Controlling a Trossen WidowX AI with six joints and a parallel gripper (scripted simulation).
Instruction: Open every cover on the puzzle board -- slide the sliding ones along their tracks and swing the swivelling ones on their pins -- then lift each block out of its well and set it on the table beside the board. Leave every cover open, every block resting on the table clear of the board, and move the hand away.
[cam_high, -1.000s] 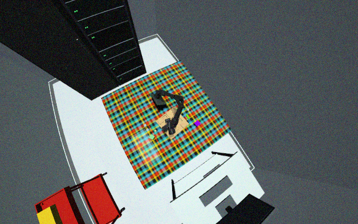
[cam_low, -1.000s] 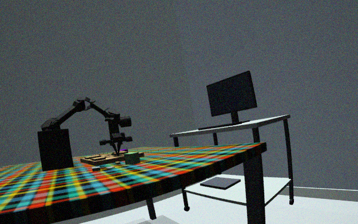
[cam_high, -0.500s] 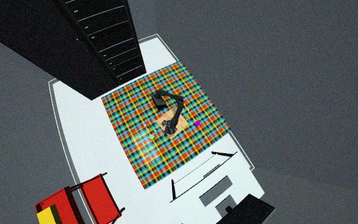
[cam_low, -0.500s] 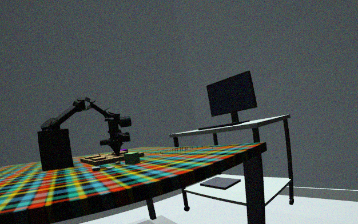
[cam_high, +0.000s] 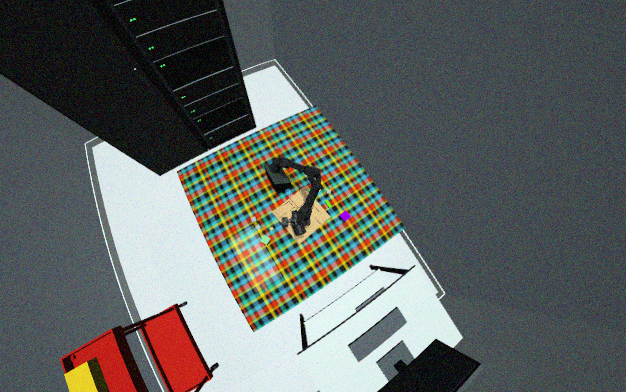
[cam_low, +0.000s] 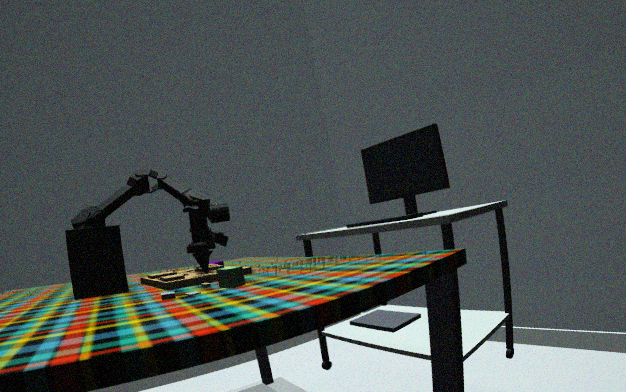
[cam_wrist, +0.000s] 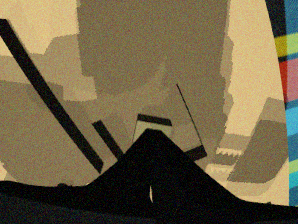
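My gripper tip is now 140 mm past the grey piece, 260 mm to the left of it and 10 mm above it. Also, from my gripper tip: bright green block 40 mm behind, 270 mm to the left, 10 mm below; purple block 90 mm ahead, 340 mm to the left, 10 mm below; pale green block 30 mm ahead, 230 mm to the right.
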